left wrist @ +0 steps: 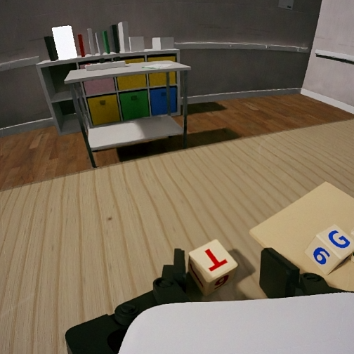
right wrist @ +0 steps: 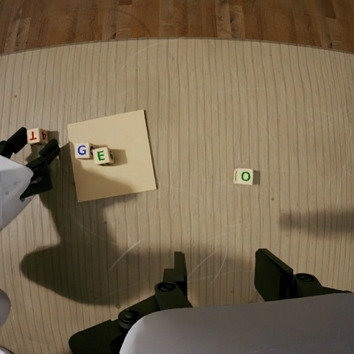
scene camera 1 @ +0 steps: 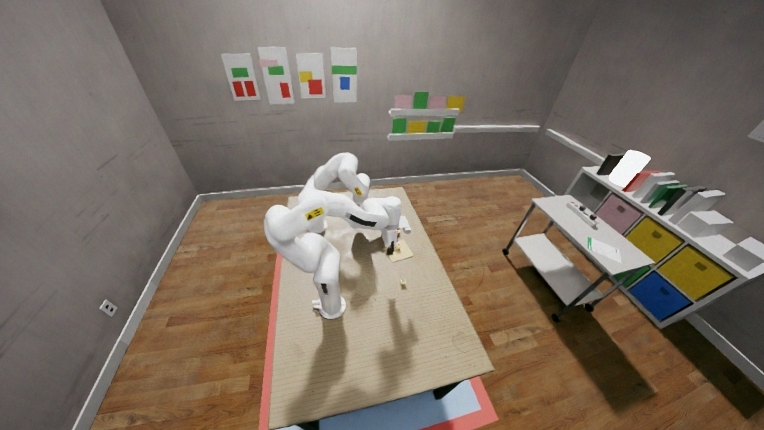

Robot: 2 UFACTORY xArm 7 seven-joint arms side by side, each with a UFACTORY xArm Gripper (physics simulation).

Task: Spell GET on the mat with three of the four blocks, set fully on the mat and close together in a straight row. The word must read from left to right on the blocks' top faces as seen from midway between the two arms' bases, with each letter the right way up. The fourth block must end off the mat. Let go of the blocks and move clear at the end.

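The T block [left wrist: 212, 267] [right wrist: 37, 136] rests on the table left of the mat [scene camera 1: 404, 255] [left wrist: 295, 220] [right wrist: 135, 175]. Its red T is upside down in the right wrist view. My left gripper [left wrist: 221, 267] [right wrist: 41, 138] is open, with its fingers around the T block. The G block [left wrist: 330, 248] [right wrist: 83, 150] and E block [right wrist: 103, 156] are on the mat's left part, close together, letters upright in the right wrist view; E is slightly nearer the bases. The O block [scene camera 1: 403, 283] [right wrist: 244, 176] is off the mat to the right. My right gripper [scene camera 1: 390, 251] [right wrist: 219, 269] is open and empty above the table.
The right gripper hangs on the bases' side of the mat. The table's far edge lies beyond the blocks. A white trolley [scene camera 1: 556, 201] [left wrist: 127, 72] and a shelf unit [left wrist: 45, 82] with coloured bins stand on the floor beyond the table.
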